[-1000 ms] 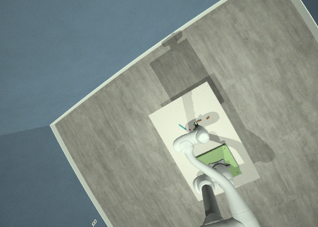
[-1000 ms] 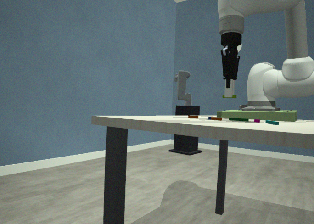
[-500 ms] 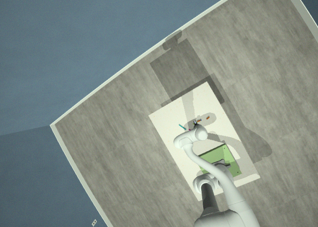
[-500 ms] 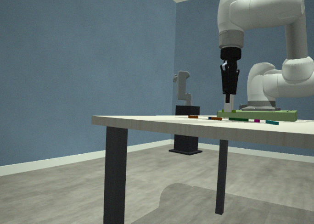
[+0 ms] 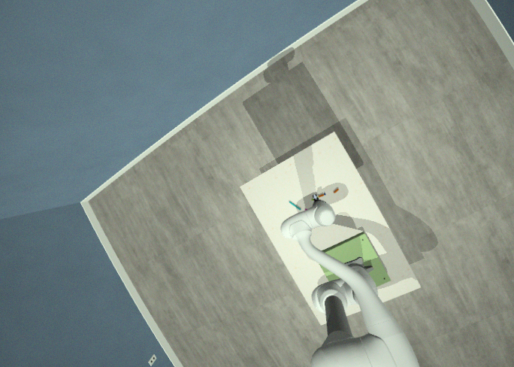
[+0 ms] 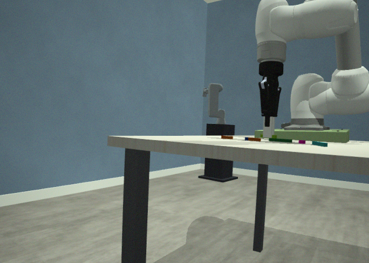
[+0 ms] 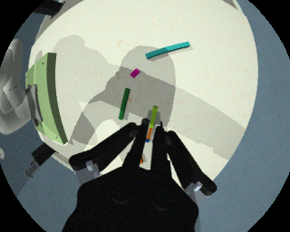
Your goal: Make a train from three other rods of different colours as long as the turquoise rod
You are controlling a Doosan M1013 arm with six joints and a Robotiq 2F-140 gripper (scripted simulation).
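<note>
Right now the small blue rod is 7 cm to the right of my hand and 4 cm below it. The rest, counted from my hand: green rod (7 cm behind, 1 cm to the left, 4 cm below); magenta rod (6 cm behind, 9 cm to the left, 4 cm below); lime rod (3 cm below).
</note>
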